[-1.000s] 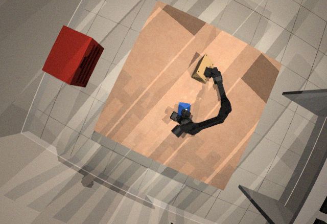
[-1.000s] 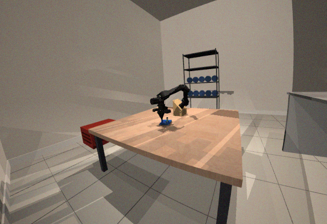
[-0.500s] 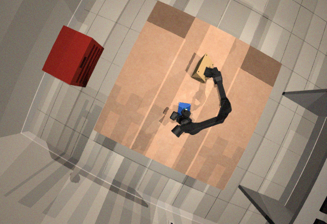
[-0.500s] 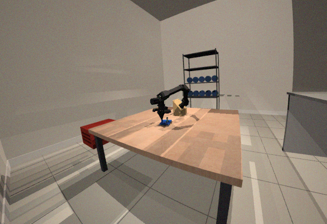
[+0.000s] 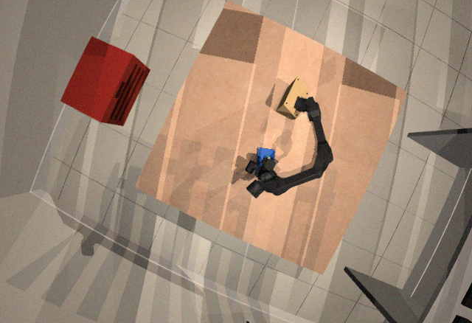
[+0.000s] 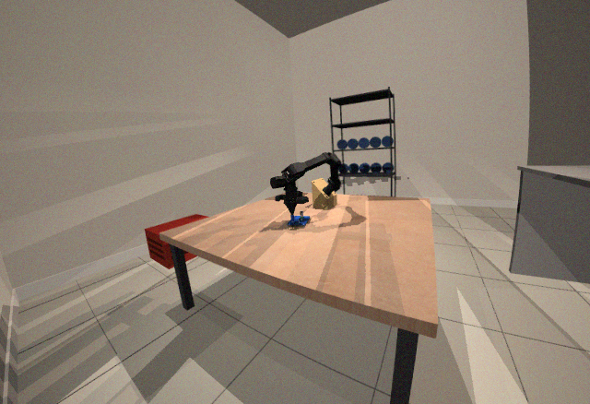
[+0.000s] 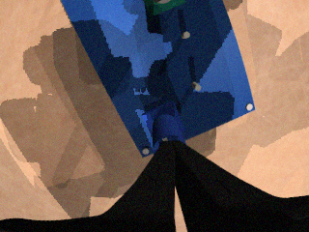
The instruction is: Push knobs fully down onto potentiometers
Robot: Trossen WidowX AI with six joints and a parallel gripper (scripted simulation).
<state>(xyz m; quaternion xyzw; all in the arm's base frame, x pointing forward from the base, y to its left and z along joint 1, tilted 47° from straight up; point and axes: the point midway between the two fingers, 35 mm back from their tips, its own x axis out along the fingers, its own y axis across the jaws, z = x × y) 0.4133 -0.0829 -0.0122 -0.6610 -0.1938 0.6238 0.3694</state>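
My gripper tip is now 1 cm above the dark knob. Round my gripper tip: grey knob (8 cm behind, 2 cm to the left, 2 cm below); then green potentiometer (8 cm behind, 2 cm to the left, 3 cm below).
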